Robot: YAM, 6 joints.
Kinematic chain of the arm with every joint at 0, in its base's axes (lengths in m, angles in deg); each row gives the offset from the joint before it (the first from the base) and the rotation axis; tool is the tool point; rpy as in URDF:
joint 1: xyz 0 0 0.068 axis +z
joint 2: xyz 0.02 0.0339 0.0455 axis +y
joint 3: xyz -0.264 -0.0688 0 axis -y
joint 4: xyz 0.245 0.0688 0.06 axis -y
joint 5: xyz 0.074 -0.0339 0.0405 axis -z
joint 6: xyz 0.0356 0 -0.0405 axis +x
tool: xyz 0 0 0 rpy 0 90 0
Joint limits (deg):
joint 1: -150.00..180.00
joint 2: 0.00..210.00
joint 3: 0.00..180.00
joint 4: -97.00..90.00
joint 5: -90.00..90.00
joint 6: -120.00..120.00
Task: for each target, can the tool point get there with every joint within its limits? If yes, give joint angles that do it. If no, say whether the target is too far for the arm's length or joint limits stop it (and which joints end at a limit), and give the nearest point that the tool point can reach.
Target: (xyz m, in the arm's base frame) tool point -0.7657 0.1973 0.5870
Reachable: no: too far | nearest point -0.5357 0.1380 0.4411 | short by 0.279 m
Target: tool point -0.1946 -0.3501 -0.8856
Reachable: no: too far | nearest point -0.1511 -0.2719 -0.3749 | short by 0.518 m
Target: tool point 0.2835 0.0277 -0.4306
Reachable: no: joint limits stop it (at a limit: joint 2) | nearest point 0.2790 0.0273 -0.3790 | short by 0.052 m
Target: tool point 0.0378 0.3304 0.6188
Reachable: yes | joints 80.74 128.78 165.48 60.76 -26.41 -94.45
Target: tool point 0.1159 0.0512 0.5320
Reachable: yes | joints 38.16 56.11 68.58 62.43 61.55 -39.12
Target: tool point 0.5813 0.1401 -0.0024
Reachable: yes | joints 13.92 178.02 129.21 59.23 6.15 -17.28
